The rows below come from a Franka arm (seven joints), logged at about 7 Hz.
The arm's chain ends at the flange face. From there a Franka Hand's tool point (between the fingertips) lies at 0.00 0.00 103.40 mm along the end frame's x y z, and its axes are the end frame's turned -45 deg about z.
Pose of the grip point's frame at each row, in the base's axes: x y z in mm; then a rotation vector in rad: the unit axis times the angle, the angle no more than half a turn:
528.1 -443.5 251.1 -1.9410 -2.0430 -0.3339
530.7 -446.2 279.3 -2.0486 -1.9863 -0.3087
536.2 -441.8 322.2 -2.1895 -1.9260 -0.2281
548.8 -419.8 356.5 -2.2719 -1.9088 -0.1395
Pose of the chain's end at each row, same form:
534.1 -481.8 347.0 -2.5287 -1.1241 -0.1397
534.3 -481.1 376.6 -2.6080 -1.0334 -0.1329
538.9 -468.9 421.9 -2.7262 -0.9300 -0.0879
552.7 -439.5 457.9 -2.8106 -0.8881 -0.0312

